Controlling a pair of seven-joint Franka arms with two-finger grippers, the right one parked.
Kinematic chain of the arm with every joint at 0, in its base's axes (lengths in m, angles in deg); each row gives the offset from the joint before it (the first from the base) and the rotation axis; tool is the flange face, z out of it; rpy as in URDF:
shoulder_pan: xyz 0 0 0.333 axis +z
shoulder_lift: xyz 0 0 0 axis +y
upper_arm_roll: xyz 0 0 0.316 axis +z
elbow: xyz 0.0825 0 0 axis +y
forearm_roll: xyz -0.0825 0 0.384 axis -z
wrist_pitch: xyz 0 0 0 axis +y
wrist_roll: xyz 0.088 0 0 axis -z
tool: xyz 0 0 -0.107 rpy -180 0 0
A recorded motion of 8 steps. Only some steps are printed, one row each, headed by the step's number.
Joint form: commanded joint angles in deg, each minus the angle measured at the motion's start. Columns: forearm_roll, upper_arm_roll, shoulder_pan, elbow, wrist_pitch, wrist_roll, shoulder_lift.
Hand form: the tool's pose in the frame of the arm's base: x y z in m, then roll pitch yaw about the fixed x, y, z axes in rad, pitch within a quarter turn. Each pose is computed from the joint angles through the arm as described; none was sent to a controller.
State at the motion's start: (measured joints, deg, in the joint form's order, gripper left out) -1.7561 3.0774 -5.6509 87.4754 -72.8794 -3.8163 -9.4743
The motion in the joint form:
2: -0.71 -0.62 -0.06 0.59 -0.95 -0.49 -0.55
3: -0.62 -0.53 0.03 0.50 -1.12 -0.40 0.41
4: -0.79 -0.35 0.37 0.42 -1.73 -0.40 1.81
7: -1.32 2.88 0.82 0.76 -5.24 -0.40 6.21
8: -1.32 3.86 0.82 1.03 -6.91 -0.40 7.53
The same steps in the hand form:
2: 0.4645 -0.0184 0.7056 -3.1014 0.0707 0.0293
3: 0.4709 -0.0177 0.6987 -3.1016 0.0830 0.0305
4: 0.4810 -0.0138 0.6885 -3.0968 0.0950 0.0401
7: 0.5141 0.0185 0.6523 -3.0850 0.1158 0.1039
8: 0.5243 0.0270 0.6404 -3.0832 0.1142 0.1198

